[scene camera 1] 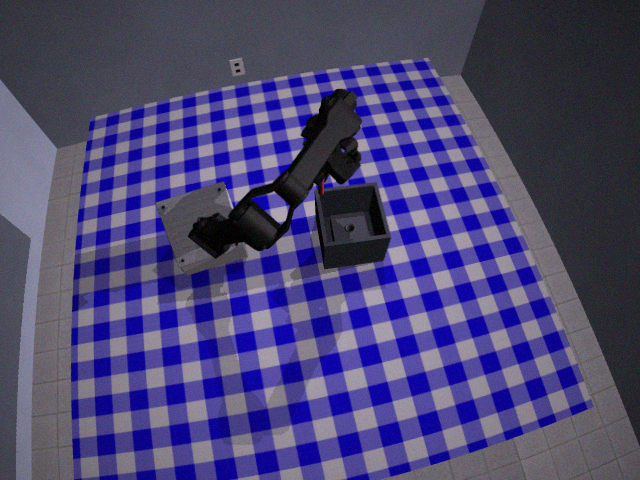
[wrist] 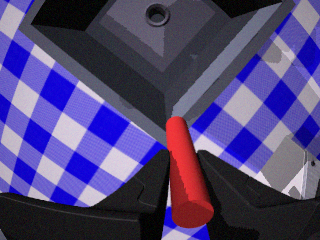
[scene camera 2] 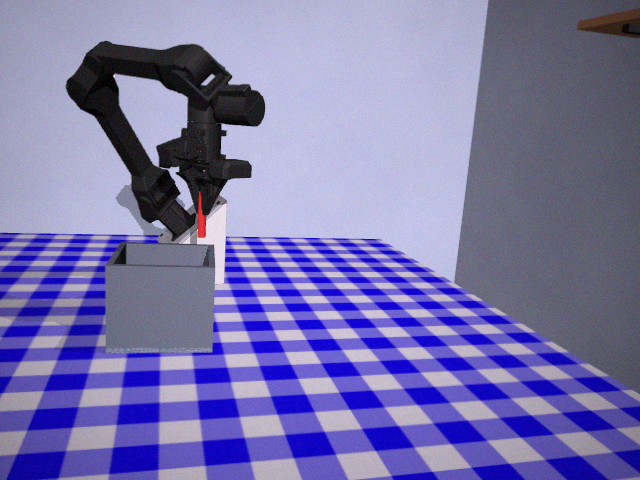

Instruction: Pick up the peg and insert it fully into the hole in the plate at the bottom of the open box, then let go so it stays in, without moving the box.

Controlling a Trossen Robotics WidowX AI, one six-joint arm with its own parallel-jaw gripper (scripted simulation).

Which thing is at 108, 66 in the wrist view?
A grey box.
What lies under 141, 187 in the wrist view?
The gripper.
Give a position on a red peg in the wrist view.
At 190, 201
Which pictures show the gripper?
Scene camera 1, the wrist view and scene camera 2: all of them.
